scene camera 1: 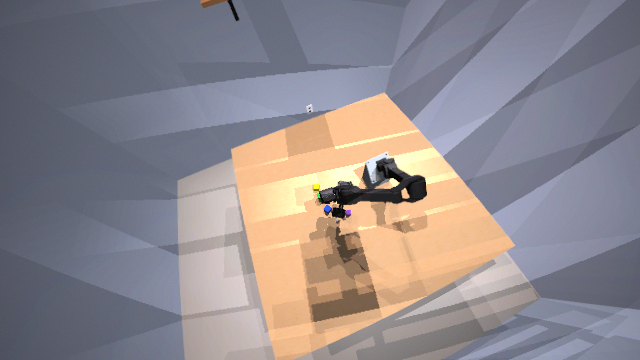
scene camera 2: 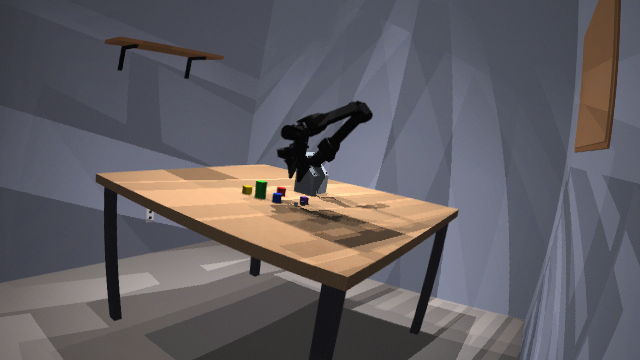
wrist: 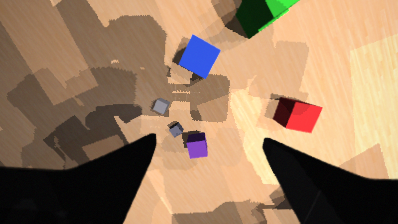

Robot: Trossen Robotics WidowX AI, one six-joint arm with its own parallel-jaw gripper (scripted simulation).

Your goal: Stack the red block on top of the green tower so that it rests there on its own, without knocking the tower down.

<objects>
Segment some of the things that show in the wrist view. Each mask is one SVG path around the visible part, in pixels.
My gripper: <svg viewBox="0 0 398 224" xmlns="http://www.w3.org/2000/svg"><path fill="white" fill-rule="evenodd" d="M264 138L261 147L264 156L300 224L398 224L398 178L366 178L331 163L323 162L292 146L287 146L271 138ZM156 134L150 133L122 148L113 150L101 157L70 169L49 170L0 166L0 224L123 224L147 173L147 168L151 163L157 144Z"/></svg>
A red block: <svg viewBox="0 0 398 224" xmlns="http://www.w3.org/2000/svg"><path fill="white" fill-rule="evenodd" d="M280 97L272 120L286 129L312 133L323 107Z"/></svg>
A blue block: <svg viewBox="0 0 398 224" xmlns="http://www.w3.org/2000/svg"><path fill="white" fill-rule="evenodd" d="M192 34L179 65L206 79L221 49Z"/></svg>
</objects>
